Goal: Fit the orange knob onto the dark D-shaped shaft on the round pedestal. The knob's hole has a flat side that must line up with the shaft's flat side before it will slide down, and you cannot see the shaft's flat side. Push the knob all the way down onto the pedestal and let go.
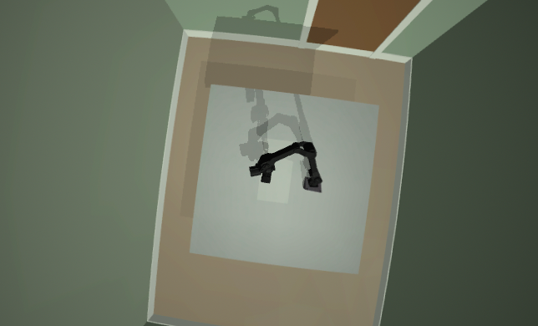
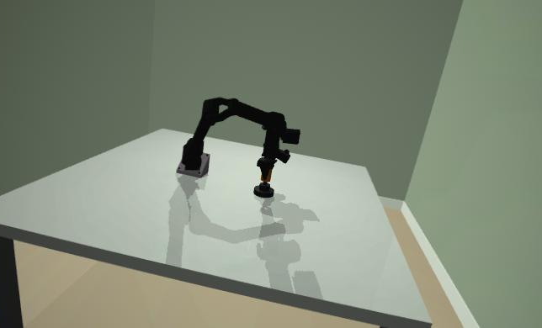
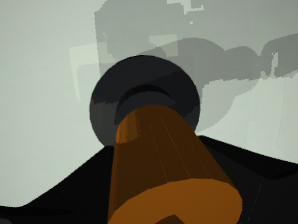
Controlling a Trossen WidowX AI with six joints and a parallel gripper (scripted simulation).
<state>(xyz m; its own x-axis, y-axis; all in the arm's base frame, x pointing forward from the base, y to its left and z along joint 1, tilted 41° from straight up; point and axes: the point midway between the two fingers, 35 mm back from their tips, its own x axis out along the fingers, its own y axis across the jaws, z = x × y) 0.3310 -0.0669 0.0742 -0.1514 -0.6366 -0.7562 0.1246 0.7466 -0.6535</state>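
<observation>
My gripper tip is now 2 cm below the orange knob. Also, from my gripper tip: round dark pedestal (4 cm below).
</observation>
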